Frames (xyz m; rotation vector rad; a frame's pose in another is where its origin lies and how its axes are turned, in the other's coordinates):
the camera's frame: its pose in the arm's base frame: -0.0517 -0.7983 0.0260 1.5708 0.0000 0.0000
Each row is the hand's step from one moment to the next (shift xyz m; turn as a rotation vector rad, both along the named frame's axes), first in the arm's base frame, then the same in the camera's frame.
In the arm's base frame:
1: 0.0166 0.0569 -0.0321 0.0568 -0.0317 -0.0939
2: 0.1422 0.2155 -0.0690 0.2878 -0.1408 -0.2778
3: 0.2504 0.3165 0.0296 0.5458 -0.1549 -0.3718
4: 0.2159 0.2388 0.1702 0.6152 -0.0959 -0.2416
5: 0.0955 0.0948 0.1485 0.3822 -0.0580 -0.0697
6: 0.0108 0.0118 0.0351 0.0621 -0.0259 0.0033
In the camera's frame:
1: 0.0166 -0.0321 -0.0569 0.0568 -0.0939 0.0317
2: 0.1422 -0.0690 -0.2155 0.2878 -0.2778 0.1408
3: 0.2504 0.0296 -0.3165 0.5458 -0.3718 0.1549
4: 0.2159 0.1702 -0.2388 0.6152 -0.2416 0.0959
5: 0.0955 0.1485 -0.0948 0.3822 -0.0697 0.0580
6: 0.0108 0.0351 -0.0118 0.0621 0.0033 0.0259

